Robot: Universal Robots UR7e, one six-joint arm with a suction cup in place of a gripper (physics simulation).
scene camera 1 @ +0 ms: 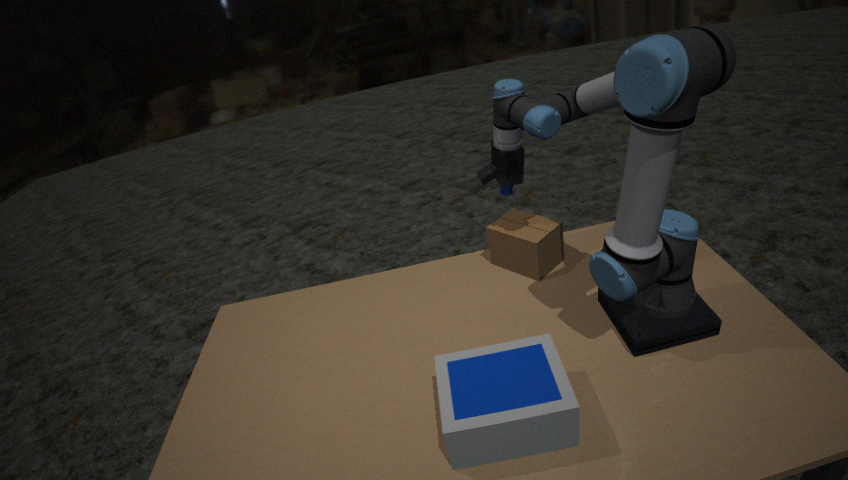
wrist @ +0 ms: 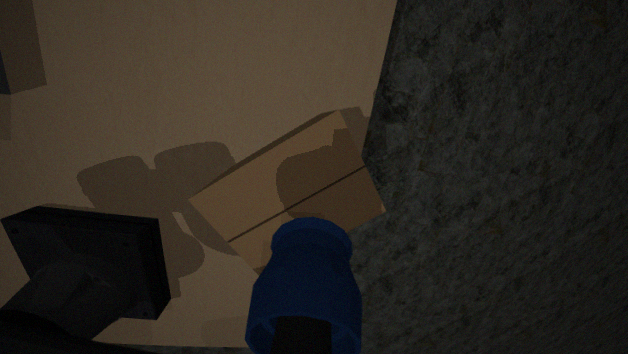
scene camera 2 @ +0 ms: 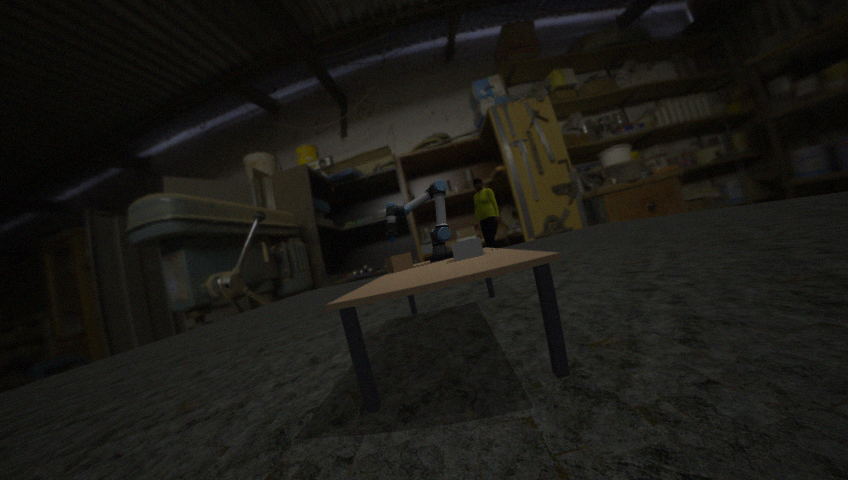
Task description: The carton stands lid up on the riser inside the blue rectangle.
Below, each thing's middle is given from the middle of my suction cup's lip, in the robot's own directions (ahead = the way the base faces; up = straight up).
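Scene:
The brown cardboard carton (scene camera 1: 531, 245) is sitting 4 cm behind my suction cup and 19 cm below it.

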